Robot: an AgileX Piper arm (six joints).
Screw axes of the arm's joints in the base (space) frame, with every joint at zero. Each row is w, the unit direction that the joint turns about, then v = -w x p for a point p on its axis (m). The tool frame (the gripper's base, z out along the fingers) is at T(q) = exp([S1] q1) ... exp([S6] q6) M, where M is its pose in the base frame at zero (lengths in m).
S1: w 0 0 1 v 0 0 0
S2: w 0 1 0 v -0.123 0 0
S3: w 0 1 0 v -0.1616 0 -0.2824
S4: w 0.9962 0 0.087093 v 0 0.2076 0
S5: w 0 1 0 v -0.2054 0 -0.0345
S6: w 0.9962 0 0.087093 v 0 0.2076 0
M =
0.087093 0 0.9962 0.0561
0 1 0 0
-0.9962 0 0.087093 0.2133
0 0 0 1
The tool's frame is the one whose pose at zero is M.
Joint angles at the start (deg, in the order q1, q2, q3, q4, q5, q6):
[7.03 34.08 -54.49 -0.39 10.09 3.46]
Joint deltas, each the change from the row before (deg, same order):
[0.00 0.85 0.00 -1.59 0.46 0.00]
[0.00 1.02 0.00 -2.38 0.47 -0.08]
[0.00 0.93 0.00 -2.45 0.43 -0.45]
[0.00 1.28 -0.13 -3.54 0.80 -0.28]
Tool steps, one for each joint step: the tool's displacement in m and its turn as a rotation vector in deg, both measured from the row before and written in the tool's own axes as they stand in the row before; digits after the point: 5 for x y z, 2 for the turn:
[0.00339 -0.00064 0.00449 0.35 1.29 -1.57]
[0.00389 -0.00081 0.00540 0.48 1.46 -2.43]
[0.00349 -0.00069 0.00494 0.46 1.33 -2.87]
[0.00433 -0.00089 0.00663 0.65 1.91 -3.78]

